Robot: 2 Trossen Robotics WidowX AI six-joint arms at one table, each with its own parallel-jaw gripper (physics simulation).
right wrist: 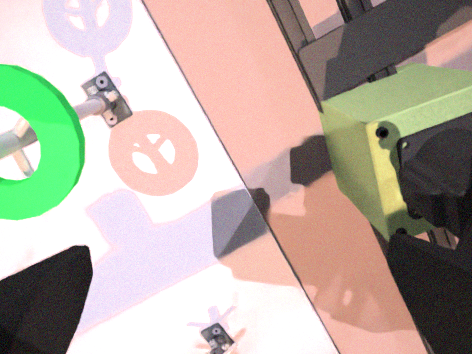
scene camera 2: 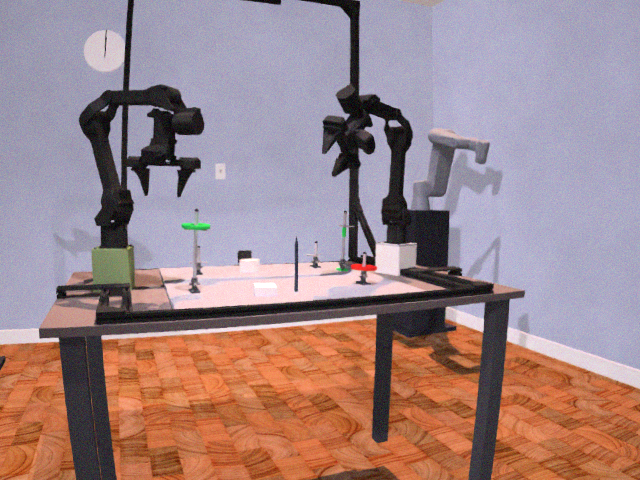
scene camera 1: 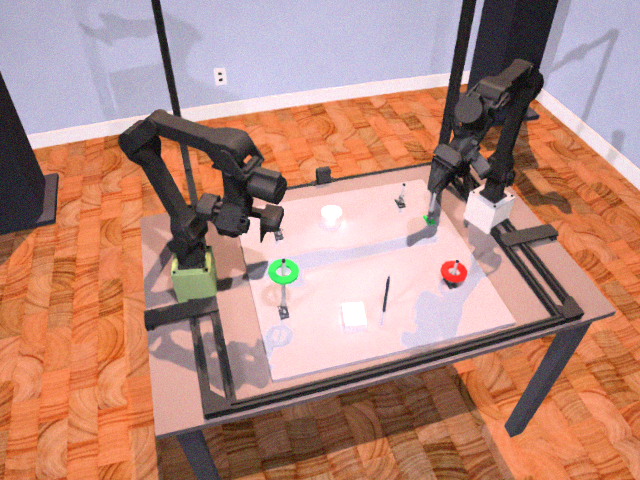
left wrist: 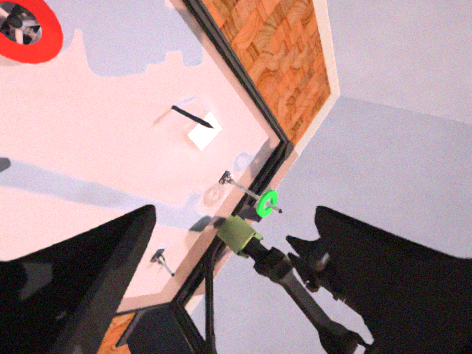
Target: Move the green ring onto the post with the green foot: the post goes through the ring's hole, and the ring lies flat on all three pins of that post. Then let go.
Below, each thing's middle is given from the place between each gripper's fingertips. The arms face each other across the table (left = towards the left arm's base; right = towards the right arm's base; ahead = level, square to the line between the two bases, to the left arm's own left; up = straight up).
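The white block [left wrist: 199, 135] is 32 cm below my left hand, and I see it 5 cm ahead of that hand and 20 cm to the right of it.
As for my right hand, it is 23 cm above the white block, 13 cm short of it and 24 cm to the right of it.
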